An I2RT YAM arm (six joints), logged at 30 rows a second.
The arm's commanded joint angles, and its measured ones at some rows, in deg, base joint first. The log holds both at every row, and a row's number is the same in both.
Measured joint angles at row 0: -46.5 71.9 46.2 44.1 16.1 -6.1
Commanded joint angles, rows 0 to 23: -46.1 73.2 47.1 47.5 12.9 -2.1; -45.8 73.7 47.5 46.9 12.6 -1.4; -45.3 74.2 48.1 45.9 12.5 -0.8; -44.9 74.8 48.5 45.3 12.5 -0.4; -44.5 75.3 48.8 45.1 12.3 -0.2; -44.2 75.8 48.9 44.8 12.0 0.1; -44.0 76.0 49.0 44.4 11.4 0.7; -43.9 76.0 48.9 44.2 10.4 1.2; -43.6 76.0 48.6 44.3 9.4 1.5; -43.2 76.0 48.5 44.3 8.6 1.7; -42.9 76.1 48.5 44.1 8.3 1.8; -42.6 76.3 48.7 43.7 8.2 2.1; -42.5 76.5 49.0 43.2 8.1 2.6; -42.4 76.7 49.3 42.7 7.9 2.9; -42.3 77.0 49.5 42.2 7.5 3.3; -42.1 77.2 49.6 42.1 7.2 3.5; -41.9 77.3 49.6 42.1 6.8 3.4; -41.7 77.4 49.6 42.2 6.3 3.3; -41.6 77.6 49.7 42.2 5.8 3.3; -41.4 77.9 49.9 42.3 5.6 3.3; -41.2 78.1 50.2 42.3 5.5 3.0; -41.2 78.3 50.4 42.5 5.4 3.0; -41.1 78.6 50.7 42.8 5.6 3.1; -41.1 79.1 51.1 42.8 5.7 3.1
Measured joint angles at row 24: -41.3 78.4 50.0 41.7 6.2 2.7
